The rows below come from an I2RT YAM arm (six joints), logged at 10 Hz.
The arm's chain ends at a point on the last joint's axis. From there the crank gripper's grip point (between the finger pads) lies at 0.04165 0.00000 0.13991 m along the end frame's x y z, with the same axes.
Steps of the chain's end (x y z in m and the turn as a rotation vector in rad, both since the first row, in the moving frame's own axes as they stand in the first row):
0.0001, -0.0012, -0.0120, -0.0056, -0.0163, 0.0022
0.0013, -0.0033, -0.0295, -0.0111, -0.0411, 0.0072
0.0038, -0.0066, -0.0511, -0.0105, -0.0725, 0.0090
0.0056, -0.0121, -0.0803, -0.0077, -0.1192, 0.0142
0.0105, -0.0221, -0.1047, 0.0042, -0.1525, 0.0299
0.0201, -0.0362, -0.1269, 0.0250, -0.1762, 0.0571
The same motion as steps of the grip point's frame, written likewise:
-0.0022, -0.0003, -0.0113, -0.0056, -0.0163, 0.0022
-0.0045, -0.0015, -0.0279, -0.0111, -0.0411, 0.0072
-0.0065, -0.0048, -0.0485, -0.0105, -0.0725, 0.0090
-0.0113, -0.0105, -0.0763, -0.0077, -0.1192, 0.0142
-0.0112, -0.0218, -0.1000, 0.0042, -0.1525, 0.0299
-0.0050, -0.0381, -0.1218, 0.0250, -0.1762, 0.0571

